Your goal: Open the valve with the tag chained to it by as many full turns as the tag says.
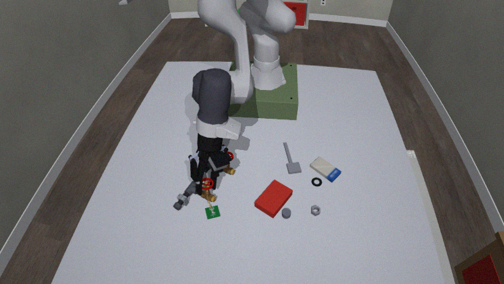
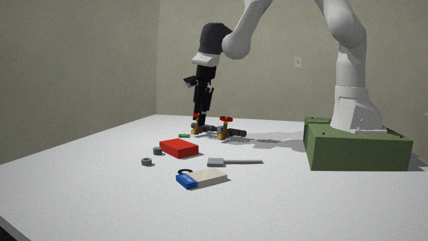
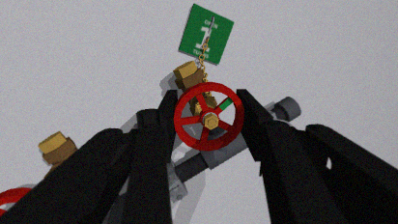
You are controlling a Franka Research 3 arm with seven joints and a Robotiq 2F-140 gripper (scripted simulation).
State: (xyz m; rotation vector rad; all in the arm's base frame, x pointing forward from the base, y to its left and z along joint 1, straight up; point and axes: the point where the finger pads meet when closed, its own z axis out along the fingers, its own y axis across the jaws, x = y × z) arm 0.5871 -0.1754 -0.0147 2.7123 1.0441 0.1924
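My gripper is now 70 mm short of the green tag, 20 mm to the right of it and 80 mm above it. The rest, counted from my hand: grey scraper (190 mm behind, 290 mm to the left, 80 mm below); then blue box (150 mm behind, 430 mm to the left, 80 mm below); then red block (230 mm to the left, 70 mm below).
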